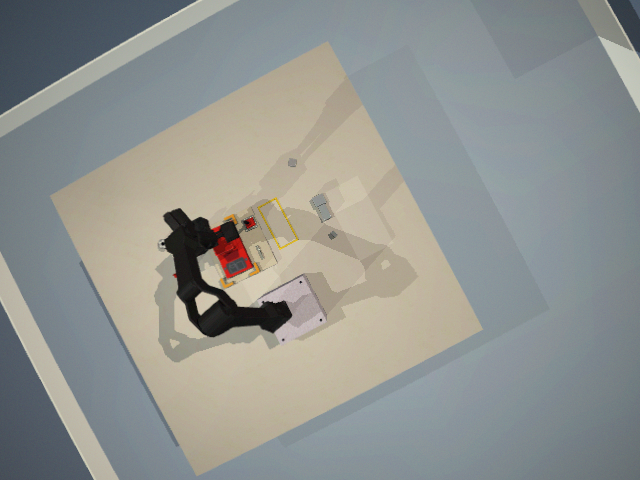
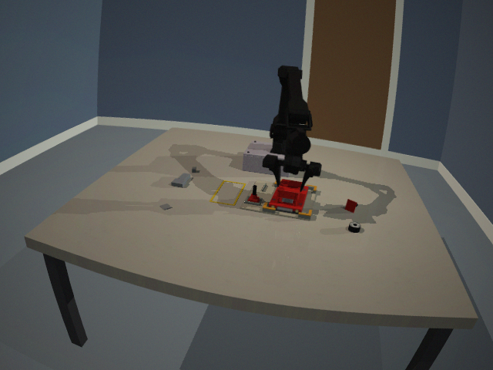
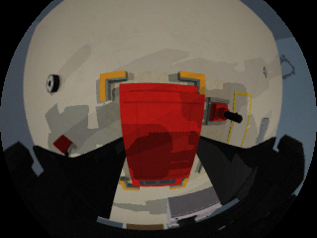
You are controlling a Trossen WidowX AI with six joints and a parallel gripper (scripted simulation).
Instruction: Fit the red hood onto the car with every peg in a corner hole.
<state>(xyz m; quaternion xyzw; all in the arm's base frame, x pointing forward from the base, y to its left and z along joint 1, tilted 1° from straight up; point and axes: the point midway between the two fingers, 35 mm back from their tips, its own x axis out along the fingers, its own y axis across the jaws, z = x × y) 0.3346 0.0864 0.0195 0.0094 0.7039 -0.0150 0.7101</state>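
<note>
My gripper tip is 1 cm below the red hood. Also, from my gripper tip: grey engine block: 3 cm below; black wheel: 10 cm ahead, 23 cm to the left, 5 cm below.
</note>
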